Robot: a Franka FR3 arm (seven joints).
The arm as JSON. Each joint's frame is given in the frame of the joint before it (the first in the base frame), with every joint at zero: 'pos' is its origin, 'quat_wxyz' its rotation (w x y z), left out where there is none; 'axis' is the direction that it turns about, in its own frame. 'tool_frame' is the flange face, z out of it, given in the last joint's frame.
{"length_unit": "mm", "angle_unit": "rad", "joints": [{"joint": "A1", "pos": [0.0, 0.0, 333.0], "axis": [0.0, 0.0, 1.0]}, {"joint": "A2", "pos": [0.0, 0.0, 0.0], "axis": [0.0, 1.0, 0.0]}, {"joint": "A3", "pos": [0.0, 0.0, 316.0], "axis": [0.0, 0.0, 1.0]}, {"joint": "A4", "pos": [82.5, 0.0, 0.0], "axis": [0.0, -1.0, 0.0]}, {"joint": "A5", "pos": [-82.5, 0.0, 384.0], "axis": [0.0, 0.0, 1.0]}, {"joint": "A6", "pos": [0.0, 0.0, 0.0], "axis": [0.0, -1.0, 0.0]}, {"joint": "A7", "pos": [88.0, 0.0, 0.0], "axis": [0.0, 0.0, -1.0]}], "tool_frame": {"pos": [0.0, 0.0, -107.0], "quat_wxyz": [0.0, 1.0, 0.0, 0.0]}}
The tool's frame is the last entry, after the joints.
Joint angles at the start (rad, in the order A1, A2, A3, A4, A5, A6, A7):
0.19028 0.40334 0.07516 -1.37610 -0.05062 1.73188 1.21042
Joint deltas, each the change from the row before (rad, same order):
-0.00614 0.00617 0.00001 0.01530 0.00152 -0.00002 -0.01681
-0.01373 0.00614 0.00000 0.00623 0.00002 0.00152 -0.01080
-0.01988 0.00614 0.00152 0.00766 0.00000 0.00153 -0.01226
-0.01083 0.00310 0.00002 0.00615 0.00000 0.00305 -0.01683
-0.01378 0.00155 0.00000 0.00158 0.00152 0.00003 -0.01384
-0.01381 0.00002 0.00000 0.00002 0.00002 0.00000 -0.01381
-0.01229 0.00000 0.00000 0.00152 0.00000 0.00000 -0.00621
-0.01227 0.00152 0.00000 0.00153 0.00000 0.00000 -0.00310
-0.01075 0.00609 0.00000 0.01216 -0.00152 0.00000 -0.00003
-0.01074 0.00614 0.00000 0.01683 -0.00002 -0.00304 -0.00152
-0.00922 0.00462 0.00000 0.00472 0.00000 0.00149 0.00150
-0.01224 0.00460 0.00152 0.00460 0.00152 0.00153 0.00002
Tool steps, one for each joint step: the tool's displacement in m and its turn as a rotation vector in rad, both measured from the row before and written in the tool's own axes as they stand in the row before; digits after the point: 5 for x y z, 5 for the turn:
0.00492 -0.00061 -0.00313 0.00915 0.00126 -0.00983
0.00936 0.00208 0.00118 0.00163 -0.00037 0.00310
0.01248 0.00349 0.00054 0.00322 -0.00047 0.00645
0.00740 0.00184 -0.00100 0.00564 0.00187 -0.00579
0.00857 0.00365 0.00045 0.00067 -0.00186 0.00023
0.00846 0.00418 0.00015 -0.00002 -0.00044 0.00000
0.00757 0.00372 -0.00060 0.00133 0.00030 0.00615
0.00765 0.00353 0.00043 0.00003 -0.00045 0.00921
0.00784 0.00172 -0.00158 0.00492 0.00339 0.01094
0.00787 0.00166 -0.00349 0.00693 0.00285 0.00992
0.00633 0.00181 0.00088 0.00149 0.00027 0.01087
0.00730 0.00234 0.00092 0.00242 -0.00168 0.01129

